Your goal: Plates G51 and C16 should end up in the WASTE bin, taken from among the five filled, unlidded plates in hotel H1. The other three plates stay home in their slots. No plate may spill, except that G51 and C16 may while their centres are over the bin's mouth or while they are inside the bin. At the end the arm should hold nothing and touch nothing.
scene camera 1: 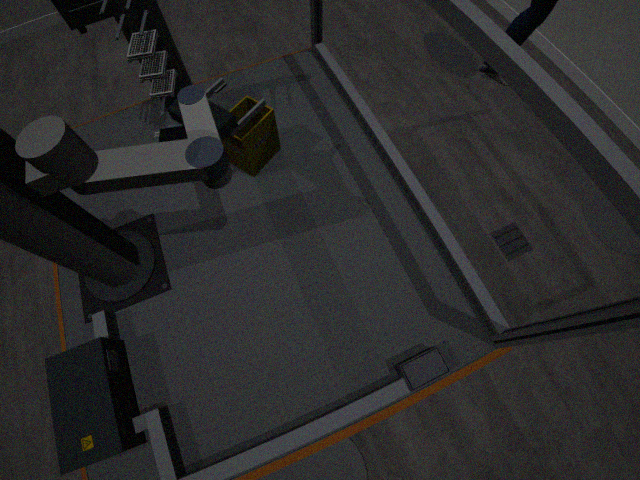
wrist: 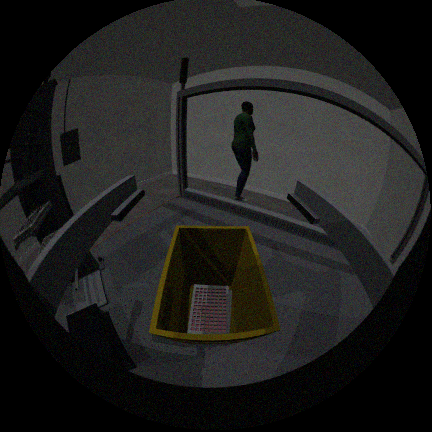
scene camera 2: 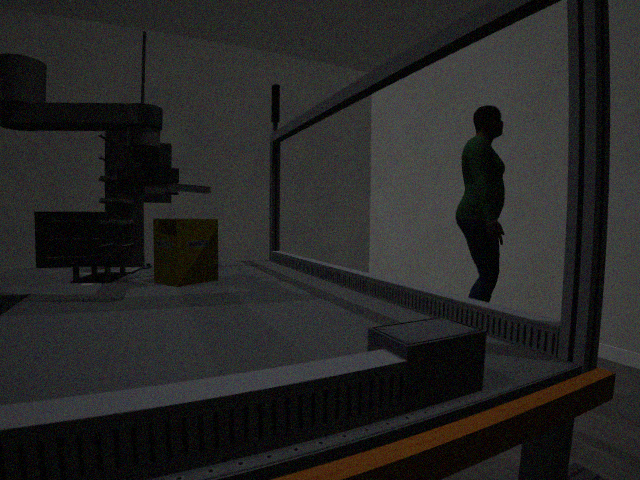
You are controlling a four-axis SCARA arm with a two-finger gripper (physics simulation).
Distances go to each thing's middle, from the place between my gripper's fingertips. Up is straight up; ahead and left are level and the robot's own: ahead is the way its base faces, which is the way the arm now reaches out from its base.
Scene:
I see the dark cabinet (scene camera 1: 83, 392) 710 mm behind my hand, 640 mm to the right of it and 230 mm below it.

